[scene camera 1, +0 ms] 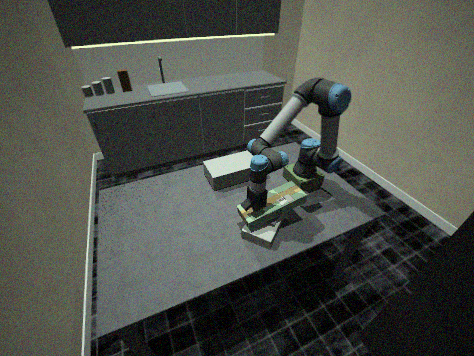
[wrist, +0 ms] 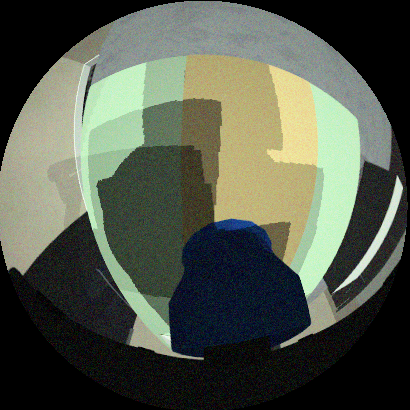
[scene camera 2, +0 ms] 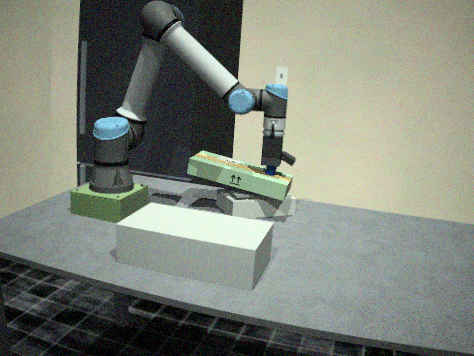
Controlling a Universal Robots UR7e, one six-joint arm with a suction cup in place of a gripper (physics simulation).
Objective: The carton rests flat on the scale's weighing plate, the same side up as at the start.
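Pixels of known places: hand, its tool point: (wrist: 225,239) (scene camera 2: 270,176); arm's base, origin of its link: (scene camera 1: 304,171) (scene camera 2: 111,187).
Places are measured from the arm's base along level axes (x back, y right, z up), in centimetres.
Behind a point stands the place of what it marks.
The long light-green carton (scene camera 1: 292,192) {x -29.6, y -19.3, z 9.7 cm} (scene camera 2: 215,172) {x -33.4, y -11.1, z 6.4 cm} (wrist: 250,125) with orange tape is tilted, its end near my gripper lower and its far end, toward the arm's base, higher. Its taped face is on top and the arrows on its side point up. My suction gripper (scene camera 1: 257,207) {x -51.5, y -17.0, z 5.5 cm} (scene camera 2: 270,171) (wrist: 233,225) is on the top face near the lower end and holds the carton. The low, light-grey scale (scene camera 1: 264,235) {x -53.1, y -27.7, z -1.8 cm} (scene camera 2: 240,206) {x -43.3, y -7.8, z -3.5 cm} stands below the carton, which hides part of its plate. Whether the carton touches the scale cannot be told.
A large white block (scene camera 1: 230,167) {x -42.1, y 25.7, z 2.7 cm} (scene camera 2: 195,230) {x -38.9, y 34.3, z 2.7 cm} stands on the grey table (scene camera 1: 150,240) {x -102.8, y 3.5, z -7.9 cm} (scene camera 2: 375,280) {x -85.5, y 27.6, z -7.9 cm}, beside the scale and carton. The arm's green base block (scene camera 1: 314,182) {x 0.9, y -9.3, z -3.4 cm} (scene camera 2: 95,206) {x 0.9, y 10.3, z -3.7 cm} stands beyond the carton's raised end.
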